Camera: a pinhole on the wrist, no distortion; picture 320 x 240 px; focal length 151.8 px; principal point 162.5 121.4 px. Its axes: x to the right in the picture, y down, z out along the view. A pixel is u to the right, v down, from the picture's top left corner.
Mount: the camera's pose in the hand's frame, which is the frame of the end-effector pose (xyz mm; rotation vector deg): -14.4 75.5 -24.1 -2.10 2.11 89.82
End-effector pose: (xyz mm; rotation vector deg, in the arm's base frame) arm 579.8 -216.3 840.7 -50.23 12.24 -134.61
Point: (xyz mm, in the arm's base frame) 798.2 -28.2 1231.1
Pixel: 72 127
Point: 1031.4 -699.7 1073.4
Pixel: 298 71
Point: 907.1 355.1 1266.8
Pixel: 17 199
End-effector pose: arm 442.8 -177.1 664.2 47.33 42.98 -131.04
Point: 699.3 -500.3 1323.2
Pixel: outside the picture
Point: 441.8 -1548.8 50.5
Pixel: outside the picture
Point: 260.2 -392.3 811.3
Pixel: 109 75
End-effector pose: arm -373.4 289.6 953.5 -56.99 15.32 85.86
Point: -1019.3 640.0 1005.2
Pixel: 262 85
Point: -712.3 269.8 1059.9
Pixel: 286 201
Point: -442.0 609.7 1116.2
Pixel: 94 73
